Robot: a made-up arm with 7 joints. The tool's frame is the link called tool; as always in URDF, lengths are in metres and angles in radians.
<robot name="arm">
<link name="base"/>
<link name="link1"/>
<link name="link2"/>
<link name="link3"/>
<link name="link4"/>
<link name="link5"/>
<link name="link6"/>
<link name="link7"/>
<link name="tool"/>
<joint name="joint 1" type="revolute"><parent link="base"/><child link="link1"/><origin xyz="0.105 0.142 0.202"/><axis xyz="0 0 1"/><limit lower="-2.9" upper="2.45"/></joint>
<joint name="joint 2" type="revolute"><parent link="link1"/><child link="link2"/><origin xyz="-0.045 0.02 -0.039"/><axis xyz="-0.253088 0.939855 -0.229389"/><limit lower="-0.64" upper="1.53"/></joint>
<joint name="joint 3" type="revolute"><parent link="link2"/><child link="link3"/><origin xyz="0.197 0.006 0.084"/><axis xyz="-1 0 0"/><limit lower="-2.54" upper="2.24"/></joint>
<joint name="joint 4" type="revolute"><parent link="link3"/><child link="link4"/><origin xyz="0.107 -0.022 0.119"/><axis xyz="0 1 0"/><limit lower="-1.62" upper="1.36"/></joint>
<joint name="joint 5" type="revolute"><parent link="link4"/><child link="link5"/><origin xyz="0.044 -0.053 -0.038"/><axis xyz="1 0 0"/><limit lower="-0.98" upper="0.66"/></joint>
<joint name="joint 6" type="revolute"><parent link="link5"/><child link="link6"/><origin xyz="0.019 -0.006 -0.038"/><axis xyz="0 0 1"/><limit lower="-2" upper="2.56"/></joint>
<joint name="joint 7" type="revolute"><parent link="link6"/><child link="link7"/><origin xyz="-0.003 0.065 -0.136"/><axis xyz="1 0 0"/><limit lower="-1.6" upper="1.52"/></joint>
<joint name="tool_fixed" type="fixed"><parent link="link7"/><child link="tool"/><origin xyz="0.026 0.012 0.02" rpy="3.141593 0 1.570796"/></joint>
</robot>
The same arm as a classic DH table. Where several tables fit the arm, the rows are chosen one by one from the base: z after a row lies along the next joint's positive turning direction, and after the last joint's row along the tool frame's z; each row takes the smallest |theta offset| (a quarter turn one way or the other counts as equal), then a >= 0, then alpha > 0; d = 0 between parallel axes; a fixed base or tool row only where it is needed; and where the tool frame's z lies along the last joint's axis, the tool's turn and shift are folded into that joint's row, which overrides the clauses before.
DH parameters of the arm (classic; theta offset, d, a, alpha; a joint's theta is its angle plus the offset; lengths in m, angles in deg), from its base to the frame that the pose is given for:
base (fixed): 53.52 0 0.1766 0
joint 1: -38.45 0.1703 -0.0383 -103.26
joint 2: -86.47 0.0173 0.083 75.34
joint 3: -13.72 -0.3003 0.119 -90
joint 4: 0 -0.075 -0.038 -90
joint 5: 90 0.063 0.006 90
joint 6: 0 -0.174 -0.065 -90
joint 7: 0 0.023 -0.012 -90
tool (fixed): -180 -0.02 0 0
Joint limits (deg, base to tool): -166.16..140.37 -36.67..87.66 -145.53..128.34 -92.82..77.92 -56.15..37.82 -114.59..146.68 -91.67..87.09

